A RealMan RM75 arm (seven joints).
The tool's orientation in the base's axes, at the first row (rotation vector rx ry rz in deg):
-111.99 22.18 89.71
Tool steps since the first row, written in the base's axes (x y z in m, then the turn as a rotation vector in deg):
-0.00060 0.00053 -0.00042 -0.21 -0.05 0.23
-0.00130 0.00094 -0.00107 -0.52 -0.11 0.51
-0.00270 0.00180 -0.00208 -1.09 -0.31 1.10
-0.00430 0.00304 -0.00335 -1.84 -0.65 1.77
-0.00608 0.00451 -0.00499 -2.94 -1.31 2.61
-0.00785 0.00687 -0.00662 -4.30 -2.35 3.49
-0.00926 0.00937 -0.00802 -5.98 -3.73 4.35
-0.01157 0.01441 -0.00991 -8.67 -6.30 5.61
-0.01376 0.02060 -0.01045 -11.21 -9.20 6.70
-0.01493 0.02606 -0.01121 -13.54 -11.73 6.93
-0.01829 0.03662 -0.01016 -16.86 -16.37 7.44
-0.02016 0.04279 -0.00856 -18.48 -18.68 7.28
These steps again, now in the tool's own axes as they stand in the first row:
0.00032 0.00004 0.00085 -0.28 0.10 0.10
0.00081 0.00029 0.00172 -0.64 0.24 0.27
0.00153 0.00069 0.00347 -1.38 0.56 0.52
0.00249 0.00097 0.00564 -2.26 1.07 0.82
0.00379 0.00128 0.00814 -3.44 1.99 1.16
0.00521 0.00088 0.01117 -4.79 3.33 1.48
0.00652 0.00011 0.01397 -6.24 5.13 1.84
0.00842 -0.00200 0.01910 -8.50 8.32 2.21
0.00922 -0.00543 0.02467 -10.61 11.72 2.28
0.01039 -0.00881 0.02902 -11.79 14.95 2.52
0.00996 -0.01541 0.03797 -13.79 20.31 2.20
0.00880 -0.01958 0.04301 -14.38 23.07 2.08

